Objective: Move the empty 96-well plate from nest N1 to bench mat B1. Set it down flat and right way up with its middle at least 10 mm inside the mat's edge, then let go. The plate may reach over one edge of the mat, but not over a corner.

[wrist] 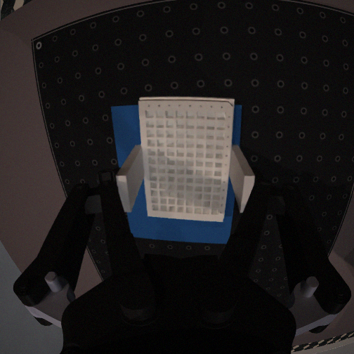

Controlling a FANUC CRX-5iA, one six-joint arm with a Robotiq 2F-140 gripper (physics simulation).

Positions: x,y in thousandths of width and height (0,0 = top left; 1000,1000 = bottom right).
Labels:
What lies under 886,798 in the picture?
My gripper.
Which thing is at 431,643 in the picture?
A blue mat.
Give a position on a white 96-well plate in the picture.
527,397

